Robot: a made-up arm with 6 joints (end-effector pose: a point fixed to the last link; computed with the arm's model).
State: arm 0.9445 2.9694 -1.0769 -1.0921 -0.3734 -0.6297
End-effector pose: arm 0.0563 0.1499 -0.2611 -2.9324 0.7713 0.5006
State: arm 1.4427 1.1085 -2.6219 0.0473 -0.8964 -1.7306
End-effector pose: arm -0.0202 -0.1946 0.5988 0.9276 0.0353 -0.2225
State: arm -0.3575 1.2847 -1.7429 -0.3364 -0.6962 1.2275
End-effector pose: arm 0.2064 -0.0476 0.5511 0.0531 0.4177 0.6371
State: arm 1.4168 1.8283 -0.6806 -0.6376 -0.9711 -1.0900
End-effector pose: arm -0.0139 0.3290 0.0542 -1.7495 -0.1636 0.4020
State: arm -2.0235 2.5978 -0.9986 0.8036 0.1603 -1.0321
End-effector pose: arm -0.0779 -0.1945 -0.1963 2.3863 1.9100 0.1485
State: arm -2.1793 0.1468 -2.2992 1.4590 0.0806 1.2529
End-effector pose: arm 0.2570 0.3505 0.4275 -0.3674 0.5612 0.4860
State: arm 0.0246 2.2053 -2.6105 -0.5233 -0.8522 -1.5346
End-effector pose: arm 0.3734 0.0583 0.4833 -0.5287 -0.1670 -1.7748
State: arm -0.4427 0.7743 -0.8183 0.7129 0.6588 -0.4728
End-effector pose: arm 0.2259 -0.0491 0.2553 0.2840 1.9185 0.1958
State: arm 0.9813 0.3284 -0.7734 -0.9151 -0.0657 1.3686
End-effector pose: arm 0.0668 0.1120 0.3930 -0.3328 1.0351 1.3314
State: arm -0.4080 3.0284 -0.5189 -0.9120 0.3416 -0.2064
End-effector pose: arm -0.0876 0.0001 -0.1457 0.8646 -1.9356 -0.6397
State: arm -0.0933 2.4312 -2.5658 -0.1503 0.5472 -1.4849
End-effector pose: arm 0.5157 -0.0585 0.2333 -1.3960 1.5538 -1.1892
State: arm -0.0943 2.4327 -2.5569 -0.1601 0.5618 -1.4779
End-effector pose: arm 0.5153 -0.0599 0.2277 -1.4108 1.5771 -1.1810
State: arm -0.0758 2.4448 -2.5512 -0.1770 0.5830 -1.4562
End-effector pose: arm 0.5169 -0.0520 0.2171 -1.4373 1.6013 -1.1521
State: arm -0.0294 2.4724 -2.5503 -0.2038 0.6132 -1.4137
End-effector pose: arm 0.5201 -0.0305 0.1992 -1.4807 1.6258 -1.0962
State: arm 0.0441 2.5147 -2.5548 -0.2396 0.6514 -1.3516
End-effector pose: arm 0.5226 0.0042 0.1750 -1.5400 1.6484 -1.0198
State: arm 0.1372 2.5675 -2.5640 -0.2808 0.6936 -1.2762
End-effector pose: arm 0.5212 0.0486 0.1469 -1.6099 1.6663 -0.9362
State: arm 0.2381 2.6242 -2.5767 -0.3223 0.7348 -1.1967
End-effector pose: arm 0.5141 0.0962 0.1186 -1.6818 1.6769 -0.8593
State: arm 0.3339 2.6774 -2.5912 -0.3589 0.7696 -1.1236
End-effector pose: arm 0.5024 0.1405 0.0936 -1.7465 1.6782 -0.7985
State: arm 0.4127 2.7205 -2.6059 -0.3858 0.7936 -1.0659
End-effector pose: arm 0.4896 0.1761 0.0750 -1.7952 1.6707 -0.7557
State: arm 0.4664 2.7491 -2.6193 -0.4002 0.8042 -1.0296
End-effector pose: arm 0.4796 0.2003 0.0642 -1.8229 1.6565 -0.7283
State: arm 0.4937 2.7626 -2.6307 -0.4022 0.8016 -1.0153
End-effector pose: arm 0.4746 0.2136 0.0612 -1.8295 1.6380 -0.7123
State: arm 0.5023 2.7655 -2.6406 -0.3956 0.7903 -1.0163
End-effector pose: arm 0.4738 0.2194 0.0636 -1.8216 1.6176 -0.7036
